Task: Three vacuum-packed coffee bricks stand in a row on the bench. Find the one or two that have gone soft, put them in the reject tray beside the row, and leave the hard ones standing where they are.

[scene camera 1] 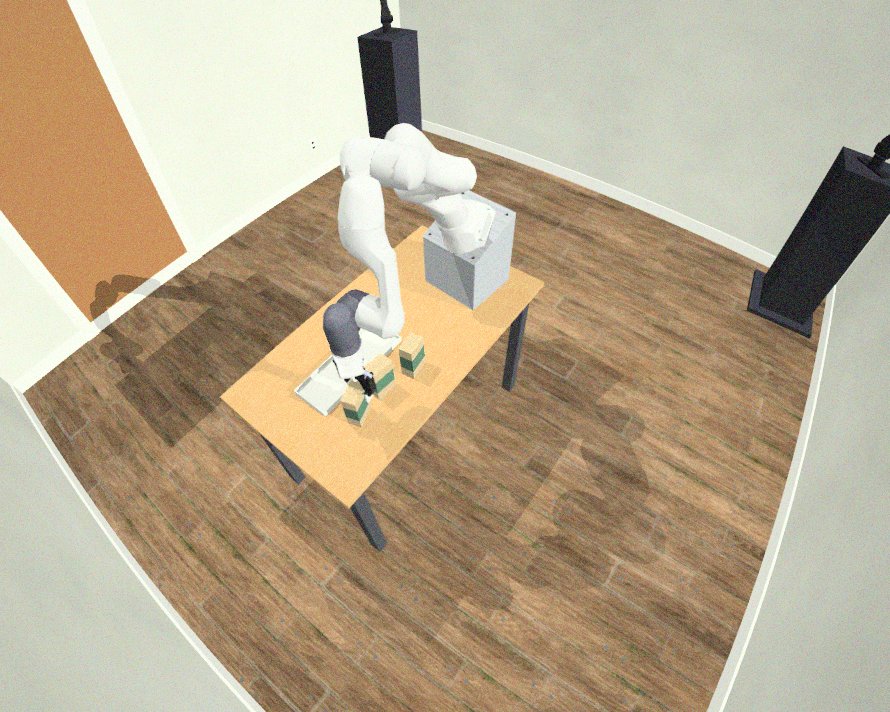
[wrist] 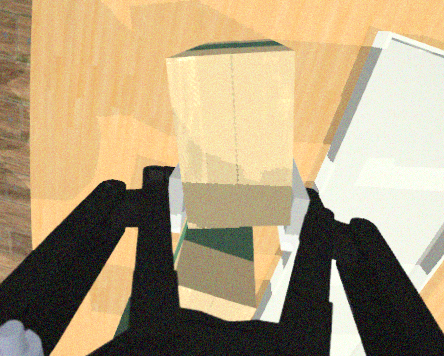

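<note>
Three tan coffee bricks with green bands stand upright in a row on the bench. The near-end brick is between the pads of my gripper, which is shut on it toward its inner end. The middle brick stands close behind it, partly hidden by the fingers. The third brick stands toward the robot base; a sliver of it shows at the lower left in the wrist view. The white reject tray lies beside the row, partly under the arm. Softness cannot be told by sight.
The wooden bench carries the grey base block of the arm at its far end. The bench edge shows at the left of the wrist view, with the wood floor beyond. Two dark pillars stand on the floor away from the bench.
</note>
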